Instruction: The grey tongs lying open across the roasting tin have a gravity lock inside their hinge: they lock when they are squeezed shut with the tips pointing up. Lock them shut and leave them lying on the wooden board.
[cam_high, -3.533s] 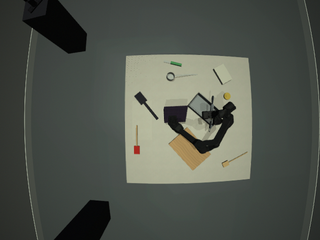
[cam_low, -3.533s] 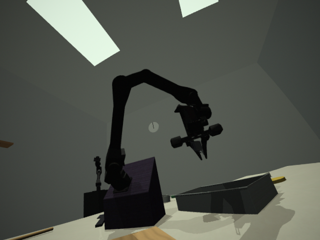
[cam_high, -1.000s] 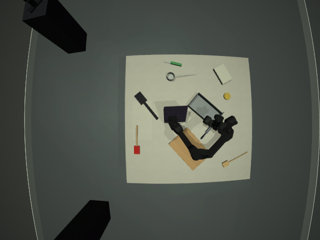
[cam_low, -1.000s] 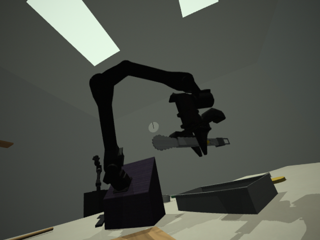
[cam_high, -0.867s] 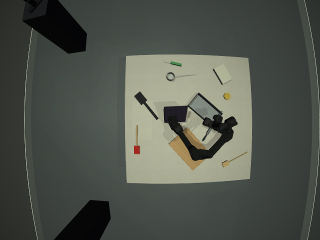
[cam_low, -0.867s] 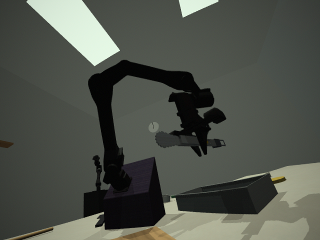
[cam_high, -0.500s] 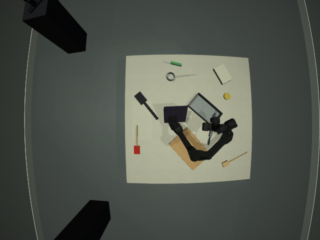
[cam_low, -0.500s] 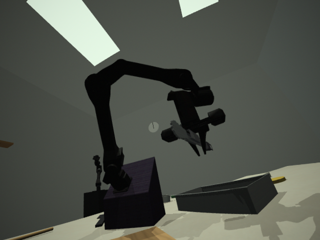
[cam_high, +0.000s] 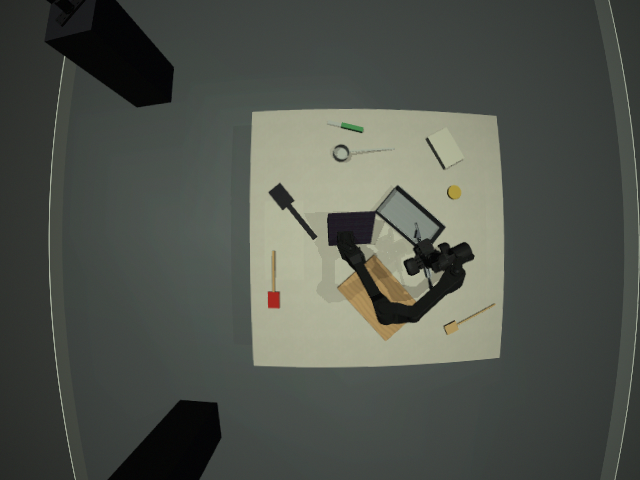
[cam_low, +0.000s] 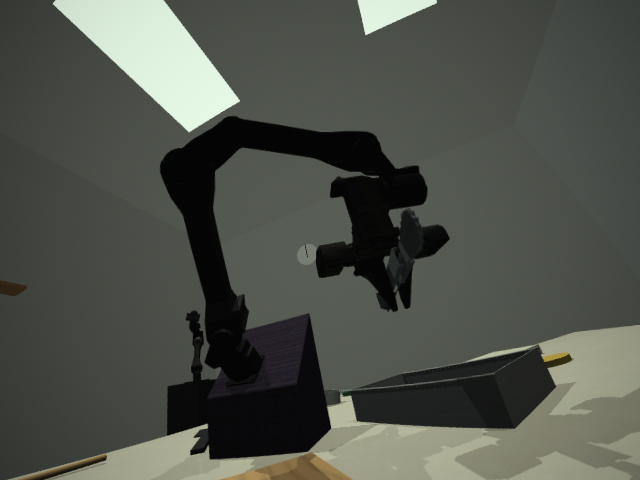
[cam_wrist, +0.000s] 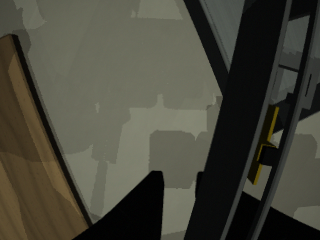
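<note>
Right now the yellow lock piece is 40 mm above my gripper tip and 30 mm to the left of it. From my gripper tip the other things lie so: dark roasting tin 170 mm to the left, 130 mm below, 20 mm ahead; wooden board 210 mm to the right, 150 mm below, 130 mm behind; yellow disc 300 mm to the left, 260 mm ahead, 150 mm below.
</note>
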